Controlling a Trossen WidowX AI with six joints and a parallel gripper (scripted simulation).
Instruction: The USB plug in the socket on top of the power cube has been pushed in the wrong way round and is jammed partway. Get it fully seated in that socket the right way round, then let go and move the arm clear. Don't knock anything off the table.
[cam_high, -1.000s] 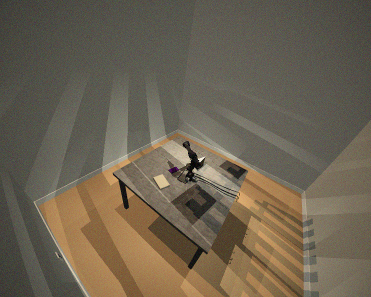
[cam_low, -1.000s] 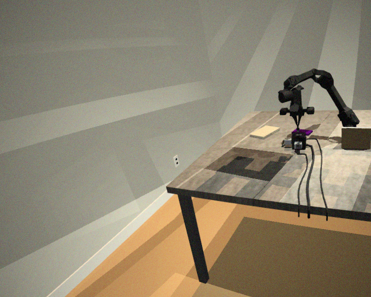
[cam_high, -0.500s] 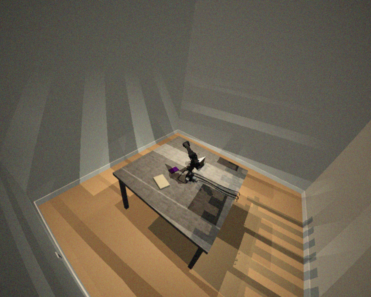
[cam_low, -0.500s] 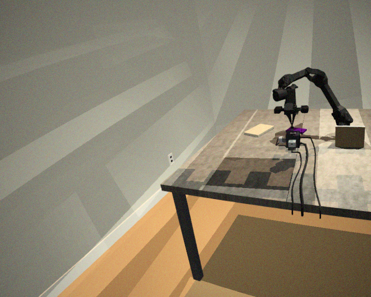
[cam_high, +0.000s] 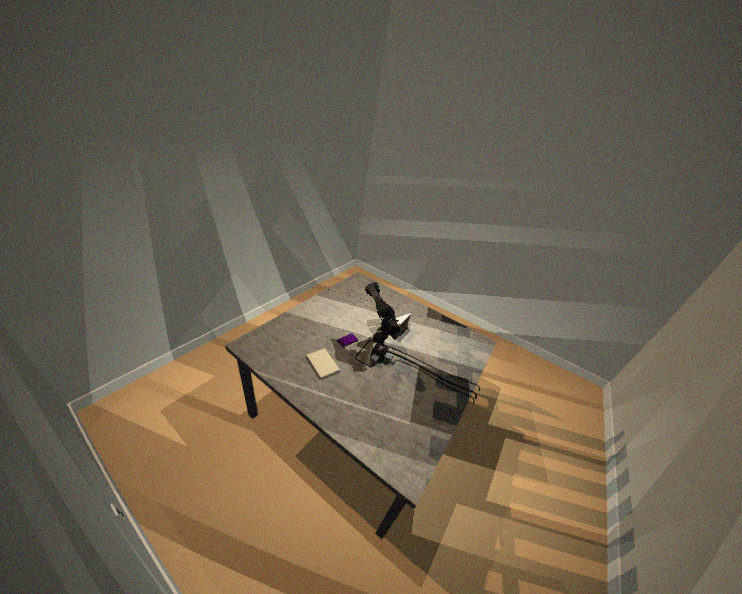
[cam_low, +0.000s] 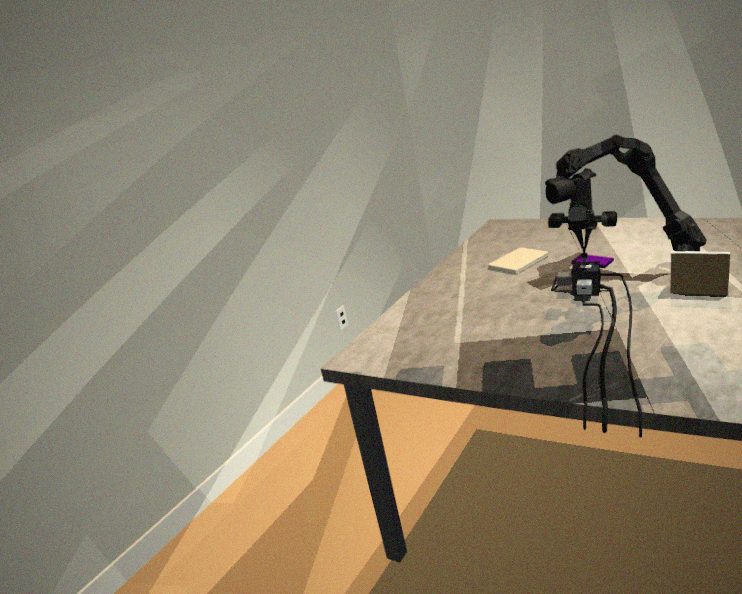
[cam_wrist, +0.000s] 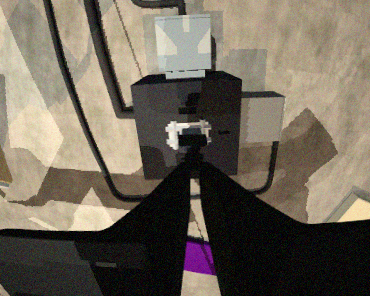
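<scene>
Right now the USB socket is 60 mm below my gripper tip. Also, from my gripper tip: USB plug 20 mm below; then beige pad 270 mm ahead, 220 mm to the right, 120 mm below; then purple flat item 20 mm ahead, 230 mm to the right, 130 mm below.
</scene>
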